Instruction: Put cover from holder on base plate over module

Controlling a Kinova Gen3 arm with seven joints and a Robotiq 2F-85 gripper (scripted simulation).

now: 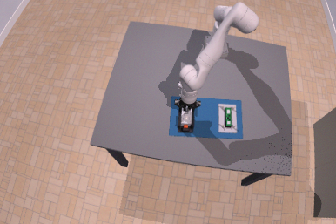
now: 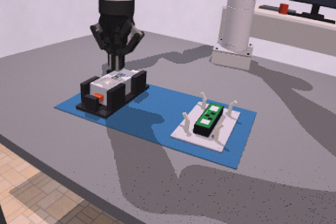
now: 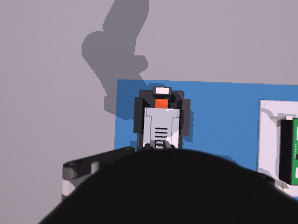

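Right now the light grey cover is 10 mm ahead of my hand and 60 mm below it.
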